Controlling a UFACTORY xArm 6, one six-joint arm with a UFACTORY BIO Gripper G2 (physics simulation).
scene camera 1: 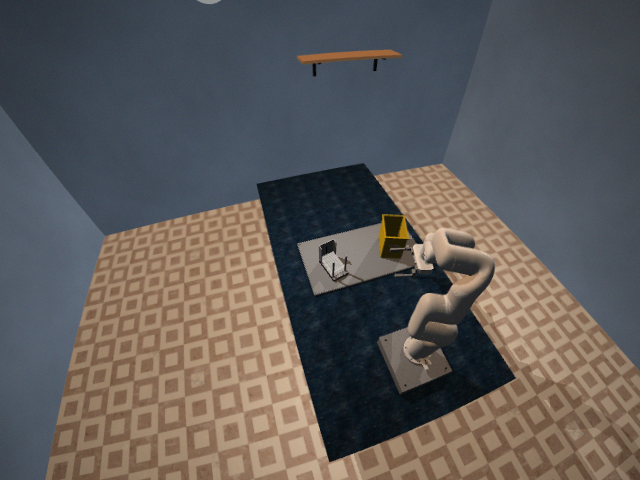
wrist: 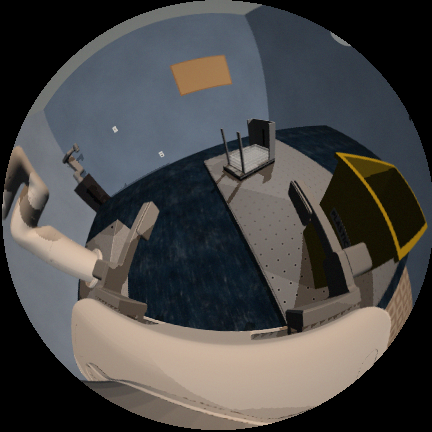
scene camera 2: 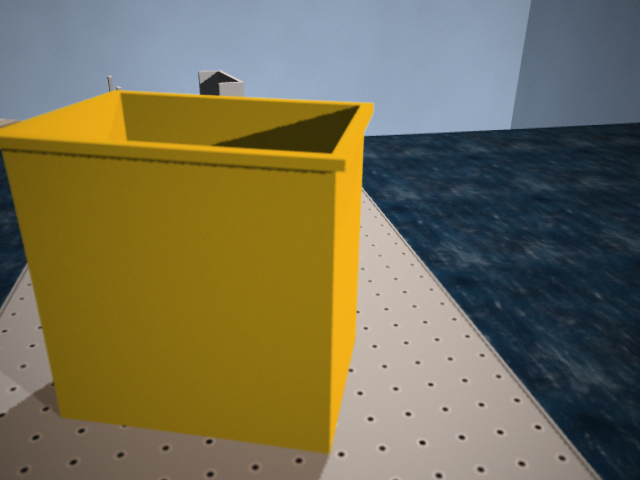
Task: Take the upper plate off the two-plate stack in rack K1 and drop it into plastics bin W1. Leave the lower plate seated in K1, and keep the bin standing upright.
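Places are measured from the arm's base along level axes (x back, y left, z down), in centimetres.
Where they show: hand at its tool point: (scene camera 1: 396, 262) (wrist: 215, 211); arm's base at its link origin: (scene camera 1: 416, 350).
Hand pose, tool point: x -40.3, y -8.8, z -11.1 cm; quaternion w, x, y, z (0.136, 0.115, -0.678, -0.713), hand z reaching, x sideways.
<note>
Things, the pixels of their top centre, and the offset from my tool point. Level surfaces: height alone.
- Rack K1 at its top centre: (scene camera 2: 165, 79) (wrist: 244, 124) (scene camera 1: 334, 251) dx -18.0, dy +26.9, dz +1.2 cm
- yellow plastics bin W1 at its top centre: (scene camera 2: 206, 117) (scene camera 1: 395, 226) dx -20.9, dy -10.4, dz -2.5 cm
- grey perforated board at its surface level: dz +15.5 cm
- dark blue mat at its surface level: dz +16.8 cm
Rack K1 (scene camera 1: 327, 249) (scene camera 2: 231, 89) (wrist: 273, 142) stands at the far end of the board from the bin, with a dark upright back and two thin front posts. A pale, clear plate stack (scene camera 1: 333, 263) (wrist: 250, 156) sits low in it; the two plates cannot be told apart. The yellow plastics bin W1 (scene camera 1: 386, 243) (scene camera 2: 180, 289) (wrist: 350, 192) stands upright, its top open; its floor is hidden. My gripper (scene camera 1: 393, 262) (wrist: 222, 195) is open and empty, beside the bin on the robot's side and well away from the rack. It does not show in the scene camera 2 view.
The grey perforated board (scene camera 1: 361, 237) (scene camera 2: 413, 372) (wrist: 260, 215) carries the rack and the bin. It lies on a dark blue mat (scene camera 1: 320, 201) (wrist: 185, 270). The arm's base plate (scene camera 1: 393, 361) is near the front of the mat. An orange shelf (scene camera 1: 348, 55) is high on the wall.
</note>
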